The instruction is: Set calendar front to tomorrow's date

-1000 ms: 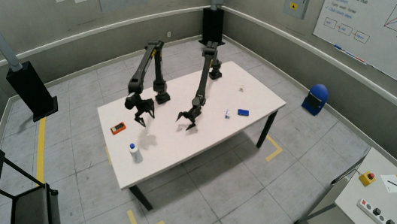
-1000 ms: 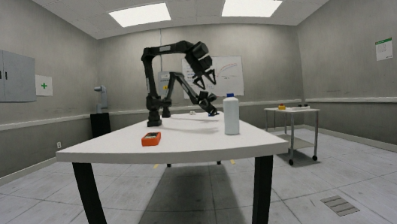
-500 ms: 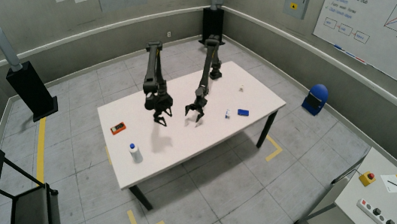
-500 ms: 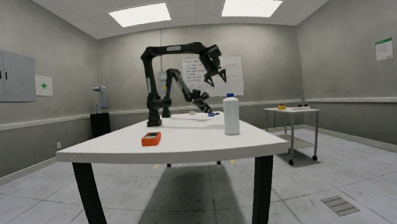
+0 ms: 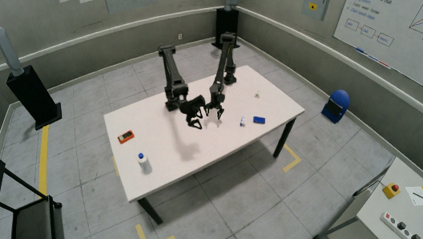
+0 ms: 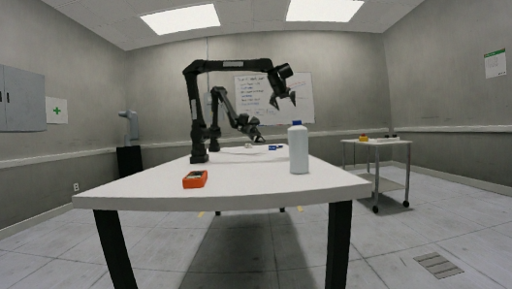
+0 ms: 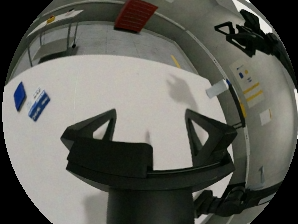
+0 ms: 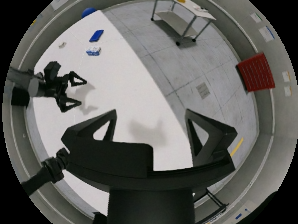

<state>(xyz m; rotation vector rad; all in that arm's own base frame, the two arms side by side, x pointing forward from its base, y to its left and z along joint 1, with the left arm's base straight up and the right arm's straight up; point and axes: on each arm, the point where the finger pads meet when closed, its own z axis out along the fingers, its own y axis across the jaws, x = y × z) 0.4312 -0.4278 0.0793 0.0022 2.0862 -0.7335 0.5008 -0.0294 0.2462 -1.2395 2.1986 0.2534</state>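
My left gripper is now 60 mm past the white cube, 540 mm to the right of it and 80 mm above it. The rest, counted from my left hand: calendar tray 70 mm behind, 550 mm to the left, 100 mm below; white bottle 50 mm ahead, 560 mm to the right, 20 mm below; blue box 160 mm ahead, 330 mm to the left, 90 mm below.
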